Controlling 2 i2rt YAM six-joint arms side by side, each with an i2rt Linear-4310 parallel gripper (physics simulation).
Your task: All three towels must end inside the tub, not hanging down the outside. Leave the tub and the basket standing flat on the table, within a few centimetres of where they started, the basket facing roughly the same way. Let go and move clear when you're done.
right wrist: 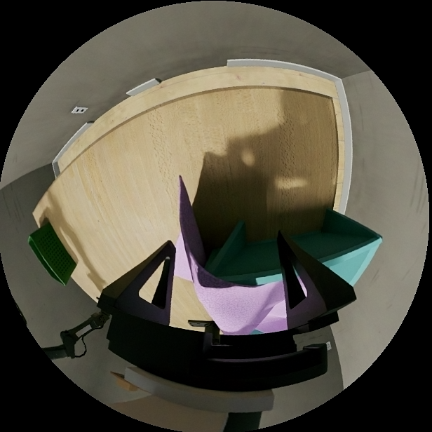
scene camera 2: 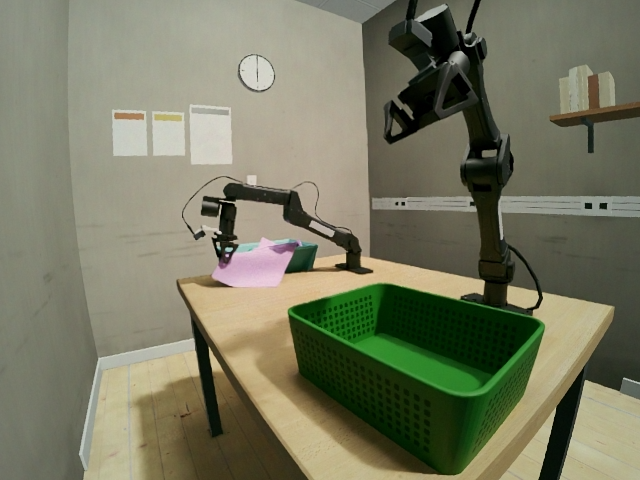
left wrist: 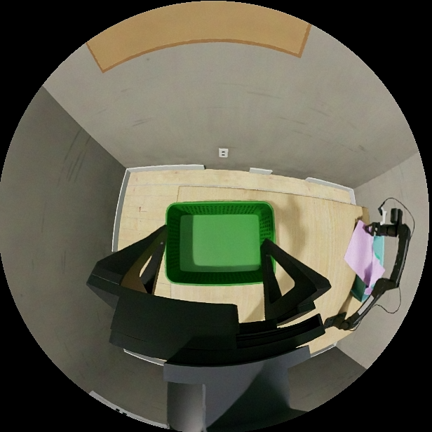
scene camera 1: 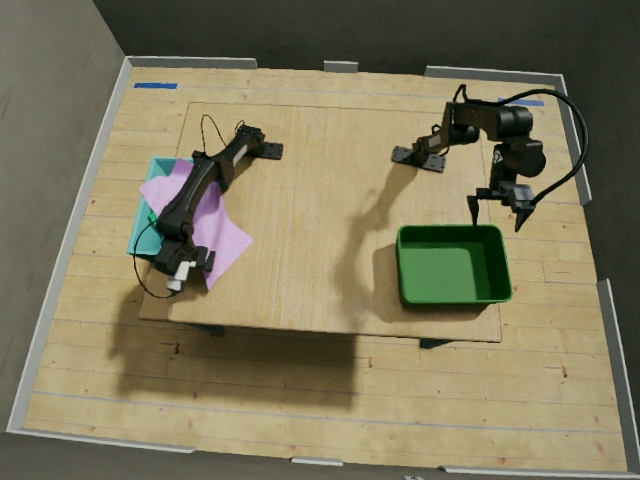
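A lilac towel [scene camera 1: 227, 242] [scene camera 2: 253, 268] [left wrist: 362, 252] [right wrist: 240, 305] drapes across the teal container [scene camera 1: 142, 245] [scene camera 2: 305, 259] [left wrist: 359, 293] [right wrist: 355, 265] and hangs over its side onto the table. A small green cloth piece [scene camera 1: 151, 218] shows inside the container; the other towels are mostly hidden. My right gripper [scene camera 1: 197, 264] [scene camera 2: 225, 258] [right wrist: 222, 240] is open, low over the towel's near part and the container's front end. A green perforated container [scene camera 1: 439, 273] [scene camera 2: 361, 384] [left wrist: 220, 240] [right wrist: 52, 255] stands empty and flat. My left gripper [scene camera 1: 496, 227] [scene camera 2: 413, 128] [left wrist: 217, 236] is open and empty, high above it.
Both containers stand on a wooden table [scene camera 1: 299, 248] [scene camera 2: 248, 330], at opposite ends in scene camera 1. The teal container lies at the table's left edge there. My right arm [scene camera 1: 191, 191] stretches over it. The green container is close to the table's front right corner.
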